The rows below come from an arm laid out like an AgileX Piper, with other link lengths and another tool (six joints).
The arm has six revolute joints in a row. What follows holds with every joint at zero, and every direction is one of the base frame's. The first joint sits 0.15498 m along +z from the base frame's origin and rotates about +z. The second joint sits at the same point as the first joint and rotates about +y. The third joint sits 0.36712 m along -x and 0.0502 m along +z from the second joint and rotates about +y. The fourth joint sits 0.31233 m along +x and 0.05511 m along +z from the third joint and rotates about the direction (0.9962, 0, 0.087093). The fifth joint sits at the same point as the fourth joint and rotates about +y. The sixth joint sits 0.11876 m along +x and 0.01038 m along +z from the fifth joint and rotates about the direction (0.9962, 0, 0.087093). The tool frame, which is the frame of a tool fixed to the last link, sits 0.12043 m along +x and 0.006 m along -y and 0.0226 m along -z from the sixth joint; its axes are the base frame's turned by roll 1.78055, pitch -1.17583 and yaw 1.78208 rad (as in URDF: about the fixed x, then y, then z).
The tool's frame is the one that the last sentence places.
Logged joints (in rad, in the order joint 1, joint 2, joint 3, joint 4, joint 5, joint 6), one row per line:
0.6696, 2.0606, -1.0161, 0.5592, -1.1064, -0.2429
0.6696, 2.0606, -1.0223, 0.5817, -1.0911, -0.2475
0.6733, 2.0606, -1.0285, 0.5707, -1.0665, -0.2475
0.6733, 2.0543, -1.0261, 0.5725, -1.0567, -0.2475
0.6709, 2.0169, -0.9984, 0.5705, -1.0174, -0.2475
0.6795, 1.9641, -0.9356, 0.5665, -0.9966, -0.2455
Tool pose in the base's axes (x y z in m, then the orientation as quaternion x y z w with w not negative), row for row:
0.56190, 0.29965, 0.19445, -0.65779, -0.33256, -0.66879, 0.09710
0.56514, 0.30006, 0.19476, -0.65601, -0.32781, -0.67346, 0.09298
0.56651, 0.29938, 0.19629, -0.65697, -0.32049, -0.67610, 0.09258
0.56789, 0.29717, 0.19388, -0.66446, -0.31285, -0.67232, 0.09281
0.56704, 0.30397, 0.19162, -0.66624, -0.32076, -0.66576, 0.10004
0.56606, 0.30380, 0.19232, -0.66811, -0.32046, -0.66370, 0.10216
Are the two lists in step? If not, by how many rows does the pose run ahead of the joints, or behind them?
The pose runs 2 rows behind the joints: the pose in row i belongs to the joints in row i - 2.
